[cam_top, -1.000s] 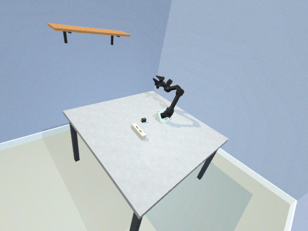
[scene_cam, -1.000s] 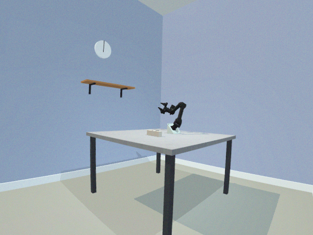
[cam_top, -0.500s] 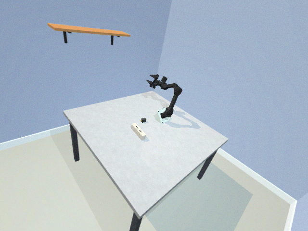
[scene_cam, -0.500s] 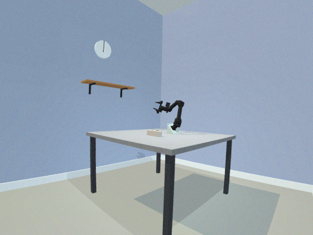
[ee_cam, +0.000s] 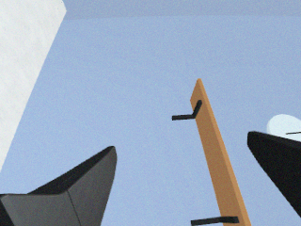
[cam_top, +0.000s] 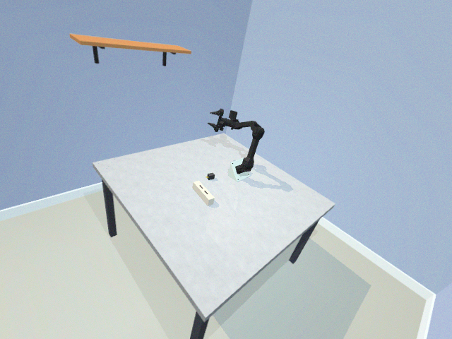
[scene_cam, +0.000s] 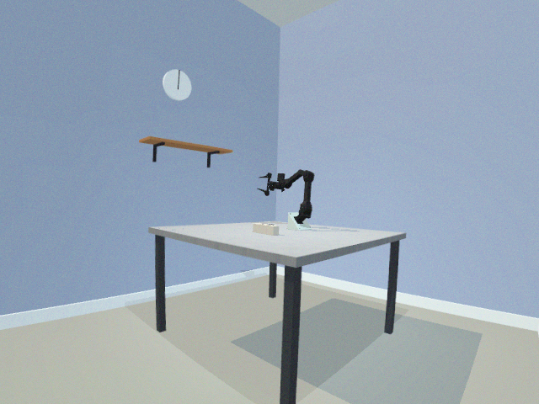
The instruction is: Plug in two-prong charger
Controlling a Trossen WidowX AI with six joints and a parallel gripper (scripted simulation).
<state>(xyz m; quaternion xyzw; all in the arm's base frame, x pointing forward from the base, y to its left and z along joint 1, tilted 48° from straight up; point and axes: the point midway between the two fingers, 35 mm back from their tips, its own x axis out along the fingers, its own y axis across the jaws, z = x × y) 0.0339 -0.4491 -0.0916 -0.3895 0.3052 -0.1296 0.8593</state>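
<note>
Right now the dark grey charger is 330 mm below my gripper tip, 300 mm to the left of it and 180 mm ahead of it.
</note>
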